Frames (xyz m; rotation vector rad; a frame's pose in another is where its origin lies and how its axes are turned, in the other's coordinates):
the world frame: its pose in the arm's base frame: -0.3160 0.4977 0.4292 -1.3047 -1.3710 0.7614
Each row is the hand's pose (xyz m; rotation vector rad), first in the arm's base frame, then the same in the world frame.
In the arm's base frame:
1: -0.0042 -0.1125 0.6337 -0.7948 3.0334 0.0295
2: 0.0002 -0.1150 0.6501 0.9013 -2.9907 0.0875
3: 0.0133 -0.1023 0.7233 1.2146 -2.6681 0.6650
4: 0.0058 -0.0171 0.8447 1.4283 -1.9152 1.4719
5: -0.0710 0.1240 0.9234 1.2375 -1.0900 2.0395
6: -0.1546 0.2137 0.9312 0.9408 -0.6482 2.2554
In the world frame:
1: -0.4881 -0.2246 -0.4719 -0.4578 -1.4680 -1.7019
2: -0.4857 -0.2392 -0.4807 -0.3353 -1.5226 -1.7037
3: -0.4532 -0.3012 -0.5087 0.2351 -1.7085 -1.5722
4: -0.3420 -0.3995 -0.5144 1.1214 -1.7963 -1.1234
5: -0.1980 -0.4667 -0.4323 1.7603 -1.5971 -0.4349
6: -0.1220 -0.4801 -0.3367 1.9438 -1.3599 0.0326

